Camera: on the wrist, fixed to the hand. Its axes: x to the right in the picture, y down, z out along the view.
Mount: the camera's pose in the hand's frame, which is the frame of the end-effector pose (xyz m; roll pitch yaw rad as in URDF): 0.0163 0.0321 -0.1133 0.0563 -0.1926 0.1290
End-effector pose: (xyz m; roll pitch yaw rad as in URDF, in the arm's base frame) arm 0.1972 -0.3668 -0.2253 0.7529 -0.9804 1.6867
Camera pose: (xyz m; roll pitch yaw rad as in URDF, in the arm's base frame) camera 0.0901 -0.3193 -0.2456 0.9191 -1.2066 1.5777
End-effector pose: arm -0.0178 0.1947 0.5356 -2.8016 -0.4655 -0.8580
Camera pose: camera -0.0880 0.1718 0.6288 -2.7130 -0.2403 -0.9149
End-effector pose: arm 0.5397 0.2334 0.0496 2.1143 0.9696 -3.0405
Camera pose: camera 0.4680 0.1453 0.0848 1.8655 0.9232 2.8531
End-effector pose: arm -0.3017 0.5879 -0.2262 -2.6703 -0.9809 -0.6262
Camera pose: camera -0.3994 0.5598 -0.1646 -2.5747 -0.7506 -0.6612
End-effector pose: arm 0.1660 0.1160 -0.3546 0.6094 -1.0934 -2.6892
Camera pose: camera 0.1396 0.0018 -0.3744 0.7015 -1.3246 -2.7139
